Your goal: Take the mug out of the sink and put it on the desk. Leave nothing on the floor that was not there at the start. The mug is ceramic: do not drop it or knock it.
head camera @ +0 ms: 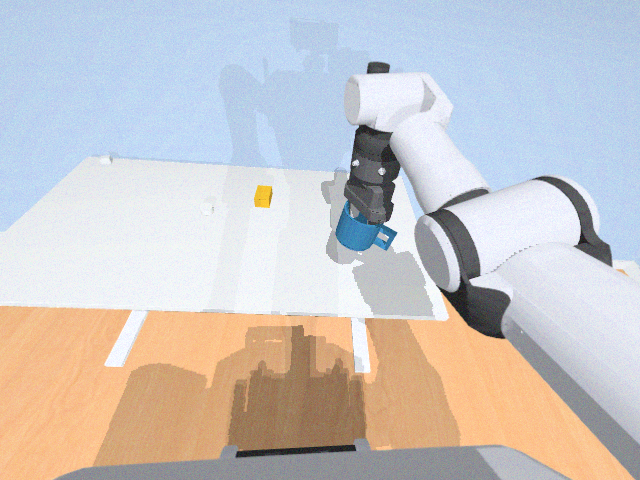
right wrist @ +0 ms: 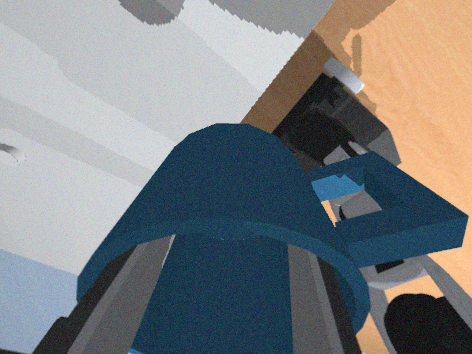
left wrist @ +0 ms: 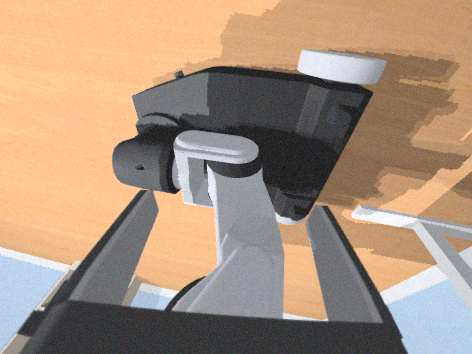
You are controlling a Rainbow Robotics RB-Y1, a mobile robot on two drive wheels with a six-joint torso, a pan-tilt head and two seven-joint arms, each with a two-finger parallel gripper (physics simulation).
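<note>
The blue mug hangs from my right gripper, mouth up and slightly tilted, with its handle toward the right. The fingers reach in through the rim and stand apart inside it, holding the mug; their tips are hidden by its wall. The mug is over the right part of the white desk; its shadow falls on the desk top below, and the exact gap is hard to judge. My left gripper is open, with no object between its fingers. The sink cannot be made out in these views.
A yellow block and a small white object lie on the desk left of the mug. Another small white object is at the far left corner. The desk's front edge faces my base; its white feet rest on the wooden floor.
</note>
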